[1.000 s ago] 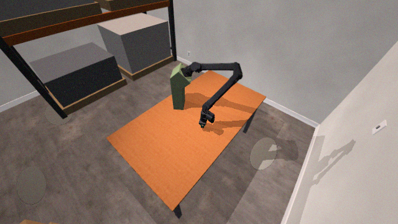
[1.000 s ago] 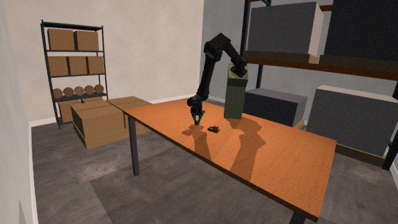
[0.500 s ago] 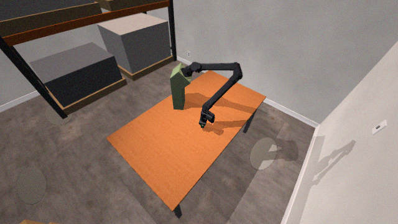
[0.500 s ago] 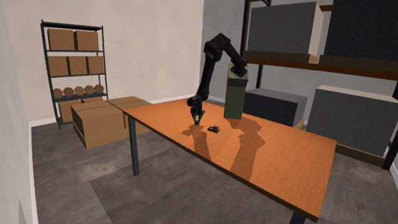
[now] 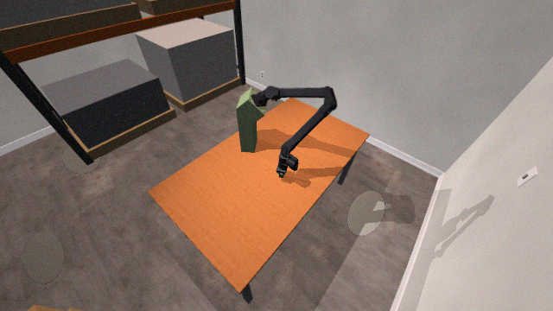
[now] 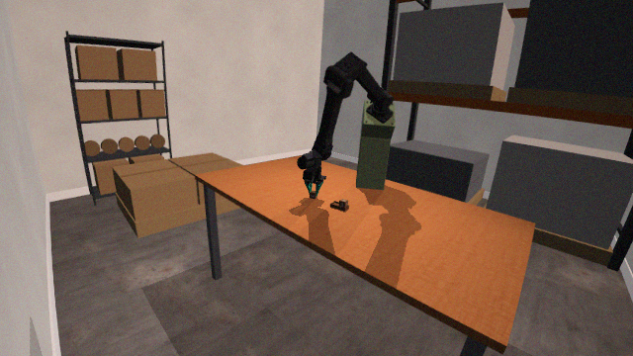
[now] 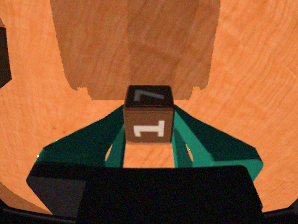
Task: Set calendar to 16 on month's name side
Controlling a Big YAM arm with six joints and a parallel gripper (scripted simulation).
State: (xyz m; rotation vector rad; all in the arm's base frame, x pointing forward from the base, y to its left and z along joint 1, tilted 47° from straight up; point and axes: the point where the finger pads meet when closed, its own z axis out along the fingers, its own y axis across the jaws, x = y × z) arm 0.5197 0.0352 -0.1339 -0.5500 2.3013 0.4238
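Now: hand 10 mm above the brown calendar cube. The rest, counted from my hand: dark calendar tray: 50 mm behind, 150 mm to the left, 20 mm below.
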